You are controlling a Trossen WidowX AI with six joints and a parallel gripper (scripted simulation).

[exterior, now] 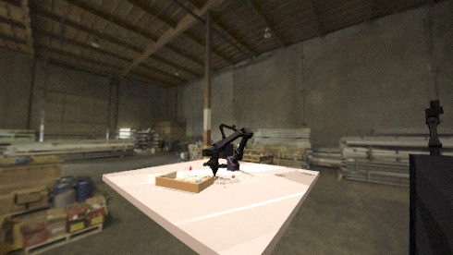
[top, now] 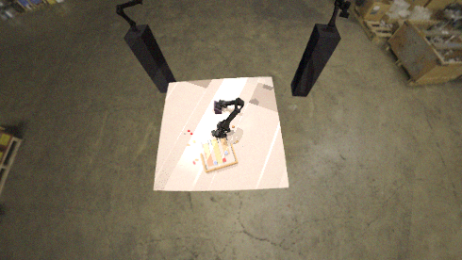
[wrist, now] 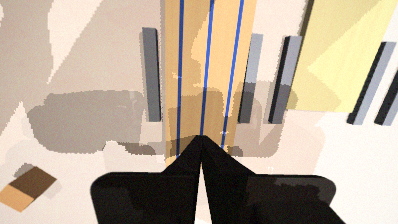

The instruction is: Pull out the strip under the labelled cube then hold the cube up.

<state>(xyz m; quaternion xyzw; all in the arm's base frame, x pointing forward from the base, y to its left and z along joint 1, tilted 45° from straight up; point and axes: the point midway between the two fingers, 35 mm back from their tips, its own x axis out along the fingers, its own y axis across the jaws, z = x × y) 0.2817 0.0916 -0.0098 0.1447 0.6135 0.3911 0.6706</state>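
The brown block lies 9 cm behind my gripper tip and 11 cm to the left of it.
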